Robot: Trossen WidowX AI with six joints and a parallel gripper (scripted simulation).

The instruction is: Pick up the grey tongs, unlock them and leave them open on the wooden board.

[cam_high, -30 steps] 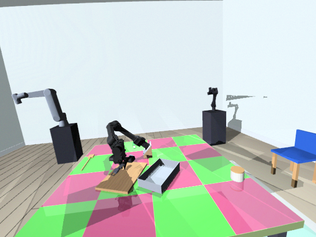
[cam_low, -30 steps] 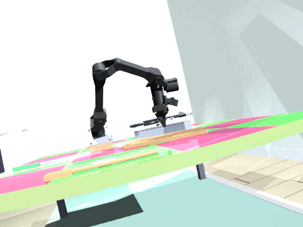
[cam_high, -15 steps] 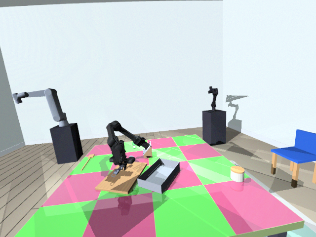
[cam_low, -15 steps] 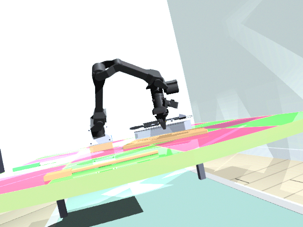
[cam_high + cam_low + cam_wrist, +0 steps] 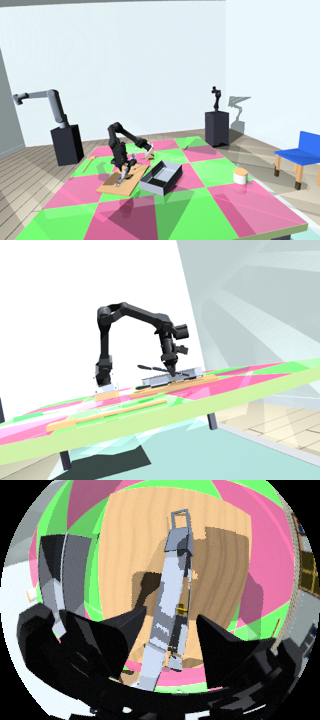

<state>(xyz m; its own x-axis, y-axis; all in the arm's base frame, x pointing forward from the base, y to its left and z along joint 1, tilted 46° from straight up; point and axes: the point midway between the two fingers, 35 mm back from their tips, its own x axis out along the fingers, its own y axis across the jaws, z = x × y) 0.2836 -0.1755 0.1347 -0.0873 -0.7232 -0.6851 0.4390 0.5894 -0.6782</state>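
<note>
Now: gripper tip 4 cm above the wooden board. The rest, counted from my gripper tip: tan lid: 74 cm to the left, 27 cm ahead, 1 cm below; roasting tin: 26 cm to the left, 10 cm ahead, 2 cm below.
</note>
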